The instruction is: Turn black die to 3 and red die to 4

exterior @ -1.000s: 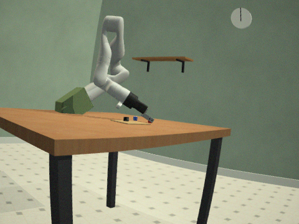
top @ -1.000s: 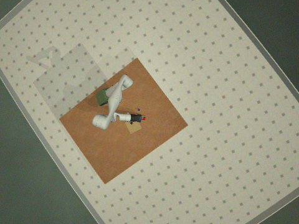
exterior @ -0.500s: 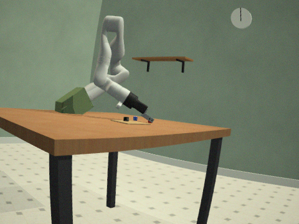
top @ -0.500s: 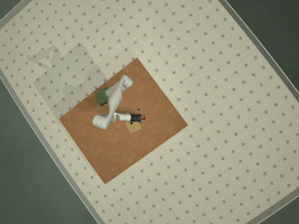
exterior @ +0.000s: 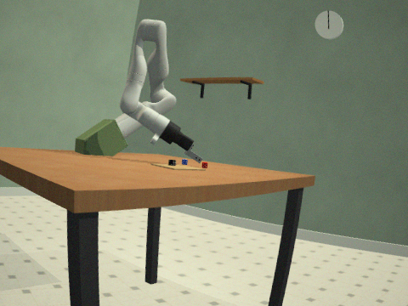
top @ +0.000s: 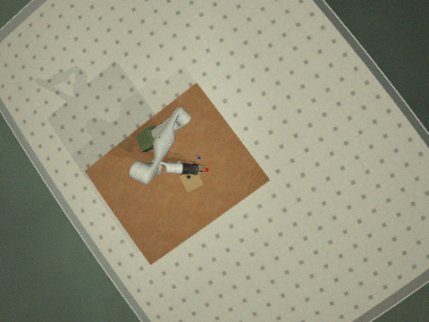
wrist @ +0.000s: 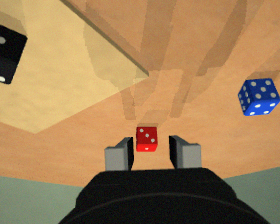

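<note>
The red die lies 20 mm ahead of my hand, 20 mm to the left of it and 20 mm below it. Round my hand: tan mat: 20 mm ahead, 120 mm to the right, 30 mm below; blue die: 80 mm behind, 20 mm to the left, 20 mm below; black die: 10 mm behind, 120 mm to the right, 20 mm below.
</note>
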